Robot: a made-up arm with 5 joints.
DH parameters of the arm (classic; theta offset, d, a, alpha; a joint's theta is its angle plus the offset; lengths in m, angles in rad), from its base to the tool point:
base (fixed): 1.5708 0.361 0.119 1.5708
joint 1: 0 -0.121 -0.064 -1.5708
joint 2: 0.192 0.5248 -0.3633 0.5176
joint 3: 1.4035 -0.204 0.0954 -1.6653
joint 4: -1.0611 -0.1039 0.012 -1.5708
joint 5: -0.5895 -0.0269 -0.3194 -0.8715
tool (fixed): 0.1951 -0.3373 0 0
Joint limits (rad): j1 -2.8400..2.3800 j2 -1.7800..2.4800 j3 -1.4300..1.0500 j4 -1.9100..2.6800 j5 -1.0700..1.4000
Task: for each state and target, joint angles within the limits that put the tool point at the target. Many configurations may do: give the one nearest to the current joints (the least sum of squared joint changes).
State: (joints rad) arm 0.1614 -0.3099 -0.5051 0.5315 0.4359
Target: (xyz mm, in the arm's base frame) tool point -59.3 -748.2 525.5
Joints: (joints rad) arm 0.4063 -0.0399 -0.7036 0.8315 0.7294
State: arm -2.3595 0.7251 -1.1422 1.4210 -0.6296
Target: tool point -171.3 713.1 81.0
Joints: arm -1.9439 0.9764 -0.3011 2.1299 -1.0376
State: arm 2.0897 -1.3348 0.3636 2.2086 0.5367
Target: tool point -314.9 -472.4 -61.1
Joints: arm 1.6523 -1.3751 0.5833 1.5172 0.0564
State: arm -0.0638 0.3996 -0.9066 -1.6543 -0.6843
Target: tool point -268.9 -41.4 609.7
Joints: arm -0.8817 1.0680 -0.7611 -1.6590 -0.4174
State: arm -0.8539 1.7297 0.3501 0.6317 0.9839
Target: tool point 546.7 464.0 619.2
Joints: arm -0.8396 1.4577 0.1250 0.5975 1.2044
